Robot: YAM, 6 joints.
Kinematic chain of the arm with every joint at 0, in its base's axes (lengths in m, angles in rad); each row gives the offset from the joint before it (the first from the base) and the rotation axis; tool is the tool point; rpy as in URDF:
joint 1: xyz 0 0 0.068 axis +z
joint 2: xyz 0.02 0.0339 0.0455 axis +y
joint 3: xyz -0.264 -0.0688 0 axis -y
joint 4: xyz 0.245 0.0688 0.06 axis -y
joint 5: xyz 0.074 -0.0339 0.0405 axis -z
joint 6: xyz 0.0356 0 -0.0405 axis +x
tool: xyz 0 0 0 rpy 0 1.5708 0
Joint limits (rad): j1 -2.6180..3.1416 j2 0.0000..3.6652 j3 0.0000..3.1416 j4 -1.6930..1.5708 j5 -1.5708..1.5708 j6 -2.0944..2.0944
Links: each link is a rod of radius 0.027 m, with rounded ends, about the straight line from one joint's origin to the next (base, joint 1, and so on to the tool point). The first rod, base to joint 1, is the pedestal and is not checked.
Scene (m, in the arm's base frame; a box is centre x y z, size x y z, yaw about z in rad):
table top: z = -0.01
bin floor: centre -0.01 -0.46 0 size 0.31 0.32 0.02 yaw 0.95
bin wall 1: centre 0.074 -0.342 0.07 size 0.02 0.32 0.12 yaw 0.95
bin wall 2: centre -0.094 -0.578 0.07 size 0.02 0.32 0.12 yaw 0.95
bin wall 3: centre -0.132 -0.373 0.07 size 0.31 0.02 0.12 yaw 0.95
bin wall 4: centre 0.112 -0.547 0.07 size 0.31 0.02 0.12 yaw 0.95
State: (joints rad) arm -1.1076 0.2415 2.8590 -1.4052 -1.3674 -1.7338
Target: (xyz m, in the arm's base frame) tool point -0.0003 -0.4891 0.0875
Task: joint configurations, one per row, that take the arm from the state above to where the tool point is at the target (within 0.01 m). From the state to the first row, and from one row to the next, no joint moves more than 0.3 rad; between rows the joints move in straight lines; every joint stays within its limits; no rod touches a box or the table.
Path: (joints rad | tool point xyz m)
1: -1.1740 0.5395 2.7651 -1.3672 -1.3449 -1.7338 | -0.1032 0.3360 0.4689
2: -1.2404 0.8374 2.6711 -1.3291 -1.3223 -1.7338 | -0.0342 0.2059 0.5706
3: -1.3069 1.1354 2.5772 -1.2911 -1.2998 -1.7338 | 0.0235 0.0444 0.6161
4: -1.3733 1.4334 2.4833 -1.2531 -1.2772 -1.7338 | 0.0602 -0.1270 0.6004
5: -1.4397 1.7313 2.3893 -1.2151 -1.2547 -1.7338 | 0.0717 -0.2846 0.5264
6: -1.5061 2.0293 2.2954 -1.1770 -1.2321 -1.7338 | 0.0600 -0.4070 0.4047
7: -1.5725 2.3273 2.2015 -1.1390 -1.2096 -1.7338 | 0.0325 -0.4779 0.2517
8: -1.6390 2.6252 2.1075 -1.1010 -1.1870 -1.7338 | -0.0003 -0.4891 0.0875

